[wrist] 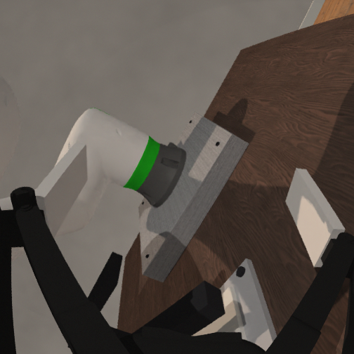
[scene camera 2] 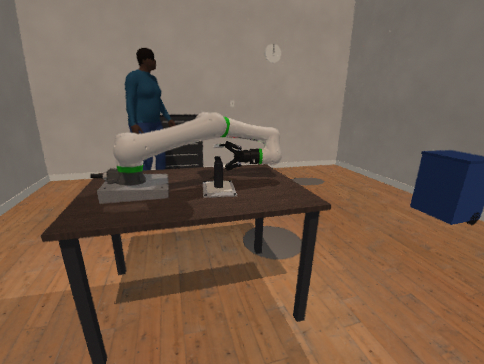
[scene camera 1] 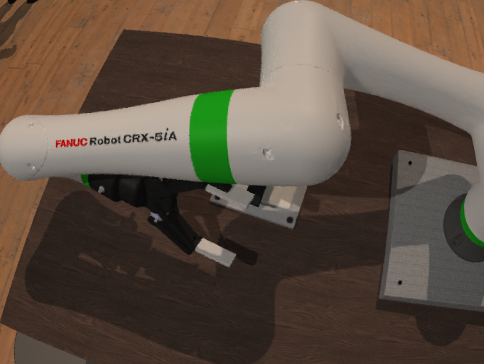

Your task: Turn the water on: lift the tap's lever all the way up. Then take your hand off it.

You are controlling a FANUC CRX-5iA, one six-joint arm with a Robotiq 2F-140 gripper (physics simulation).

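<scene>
The tap is black and stands upright on a pale base plate. The arm hides most of it in scene camera 1. A thin black bar, seemingly the lever, slants up beside the thicker black part in the wrist view; its exact angle is hard to tell. My gripper is open wide, with nothing held between its pale pads. It is close to the tap, on the side away from the robot's base. Whether a finger touches the tap cannot be told.
The robot's base stands on a grey block on the dark wooden table. My forearm passes over the tap area. A person stands behind the table, and a blue bin stands at the right.
</scene>
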